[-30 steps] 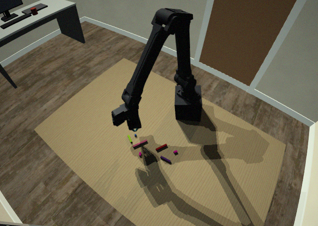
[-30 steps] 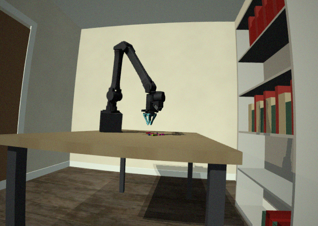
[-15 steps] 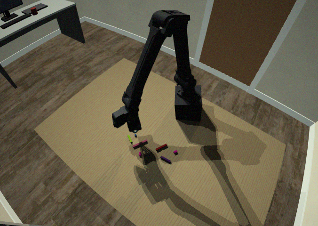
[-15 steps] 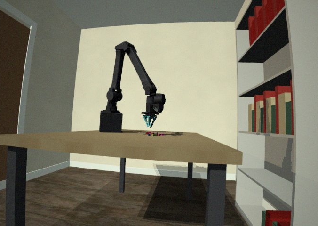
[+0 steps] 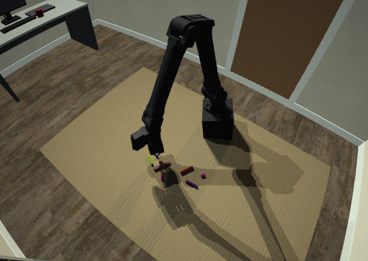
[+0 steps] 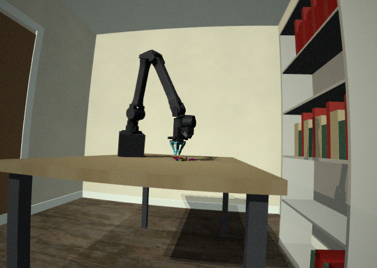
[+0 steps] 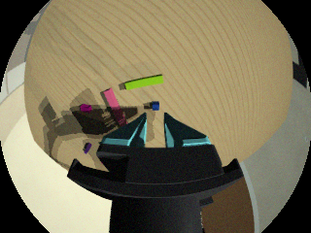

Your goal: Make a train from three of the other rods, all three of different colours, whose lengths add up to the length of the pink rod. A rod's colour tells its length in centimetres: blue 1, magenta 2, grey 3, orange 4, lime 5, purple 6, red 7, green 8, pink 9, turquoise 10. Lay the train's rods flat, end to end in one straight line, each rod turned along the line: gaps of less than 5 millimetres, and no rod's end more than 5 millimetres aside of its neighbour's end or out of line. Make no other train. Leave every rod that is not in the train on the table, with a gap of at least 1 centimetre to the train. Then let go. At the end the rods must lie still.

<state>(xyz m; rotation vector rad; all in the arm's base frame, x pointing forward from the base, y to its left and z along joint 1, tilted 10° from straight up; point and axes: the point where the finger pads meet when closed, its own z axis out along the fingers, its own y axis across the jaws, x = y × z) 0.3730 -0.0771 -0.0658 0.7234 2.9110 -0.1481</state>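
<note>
Now: hand 3 cm above the blue rod. The rest, counted from my hand: red rod 6 cm behind, 16 cm to the left, 3 cm below; pink rod 2 cm ahead, 6 cm to the left, 3 cm below; lime rod 4 cm ahead, 1 cm to the right, 3 cm below.
</note>
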